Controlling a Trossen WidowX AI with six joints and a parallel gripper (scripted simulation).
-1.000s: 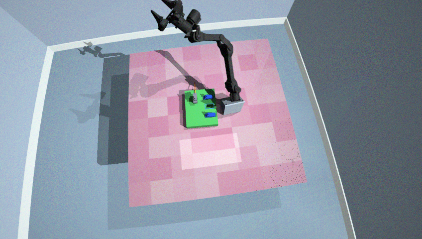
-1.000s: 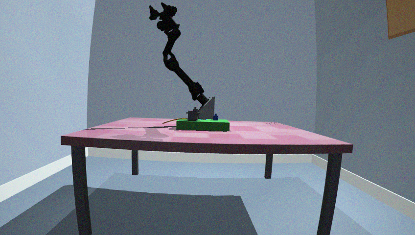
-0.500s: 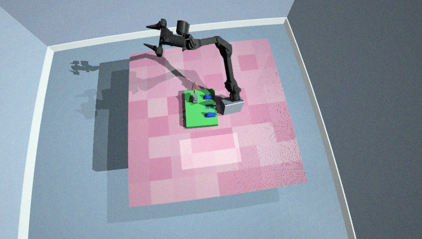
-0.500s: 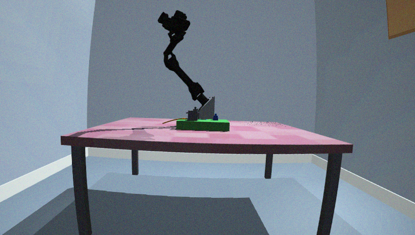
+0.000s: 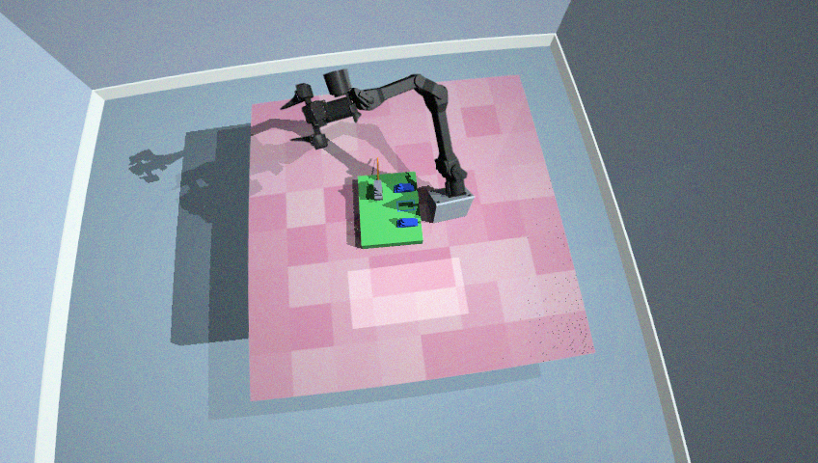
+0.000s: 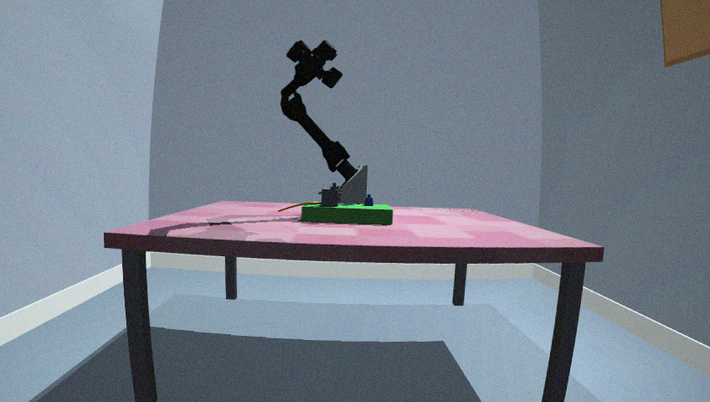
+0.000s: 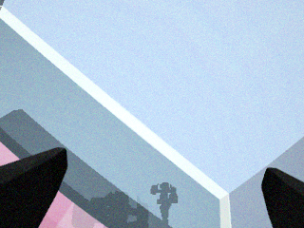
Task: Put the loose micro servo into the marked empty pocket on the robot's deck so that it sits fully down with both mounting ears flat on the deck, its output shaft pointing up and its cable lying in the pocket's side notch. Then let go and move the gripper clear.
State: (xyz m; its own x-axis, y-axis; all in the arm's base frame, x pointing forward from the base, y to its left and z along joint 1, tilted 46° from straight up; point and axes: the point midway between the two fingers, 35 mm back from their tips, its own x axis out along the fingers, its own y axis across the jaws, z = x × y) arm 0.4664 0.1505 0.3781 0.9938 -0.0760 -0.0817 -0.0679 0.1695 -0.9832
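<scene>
My gripper tip is now 470 mm above the green deck, 220 mm past it and 130 mm to the right of it.
</scene>
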